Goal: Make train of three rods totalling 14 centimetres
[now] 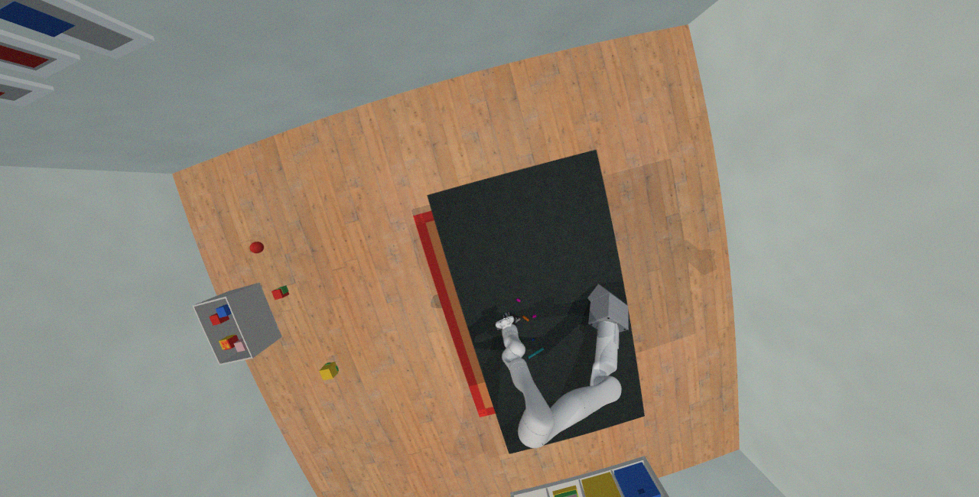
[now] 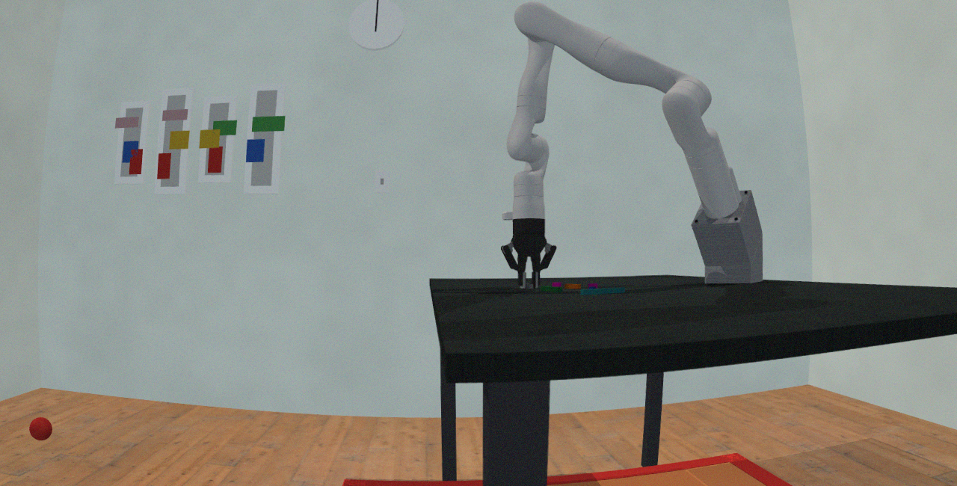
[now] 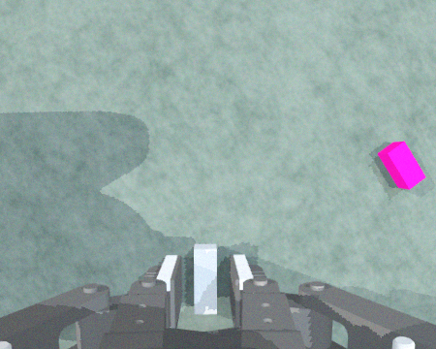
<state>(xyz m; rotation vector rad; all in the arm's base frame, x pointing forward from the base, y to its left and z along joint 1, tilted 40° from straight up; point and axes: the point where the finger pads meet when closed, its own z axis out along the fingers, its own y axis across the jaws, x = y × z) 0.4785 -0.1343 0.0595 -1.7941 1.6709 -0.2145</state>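
My gripper is now 1 cm above the grey rod. Round my hand: green rod (3 cm behind, 14 cm to the left, 1 cm below); then small blue rod (11 cm behind, 18 cm to the left, 1 cm below); then orange rod (9 cm behind, 4 cm to the left, 1 cm below).
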